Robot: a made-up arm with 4 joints.
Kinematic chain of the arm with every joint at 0, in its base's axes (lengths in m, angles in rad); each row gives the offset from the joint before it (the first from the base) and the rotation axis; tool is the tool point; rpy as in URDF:
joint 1: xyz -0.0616 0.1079 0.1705 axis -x
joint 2: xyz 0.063 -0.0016 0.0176 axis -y
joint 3: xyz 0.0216 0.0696 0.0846 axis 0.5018 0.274 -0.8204
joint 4: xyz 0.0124 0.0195 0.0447 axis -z
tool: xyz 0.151 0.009 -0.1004 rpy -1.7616 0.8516 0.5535
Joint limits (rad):
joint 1: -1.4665..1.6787
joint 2: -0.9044..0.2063
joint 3: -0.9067..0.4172
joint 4: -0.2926..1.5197
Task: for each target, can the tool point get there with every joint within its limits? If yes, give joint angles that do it. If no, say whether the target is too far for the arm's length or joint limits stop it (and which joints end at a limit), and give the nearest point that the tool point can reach.
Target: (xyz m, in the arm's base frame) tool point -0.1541 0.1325 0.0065
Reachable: no: joint limits stop it (at a limit: joint 1, joint 2, joint 3, joint 4) | nearest point 0.0005 0.0833 0.1234 | short by 0.200 m
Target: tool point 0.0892 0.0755 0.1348
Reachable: yes | joints -0.9490 -0.2351 0.2568 1.0536
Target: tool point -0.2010 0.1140 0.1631
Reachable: no: joint limits stop it (at a limit: joint 1, joint 2, joint 3, joint 4) | nearest point 0.0005 0.0833 0.1234 | short by 0.208 m
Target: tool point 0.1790 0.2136 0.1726
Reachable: yes | joints 1.0087 0.0473 -0.5633 0.7073
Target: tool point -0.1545 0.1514 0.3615
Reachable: no: joint limits stop it (at a limit: joint 2, joint 3, joint 4) | nearest point 0.0005 0.1197 0.2223 | short by 0.211 m
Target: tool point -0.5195 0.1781 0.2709
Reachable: no: too far | nearest point 0.0005 0.1327 0.2175 | short by 0.525 m
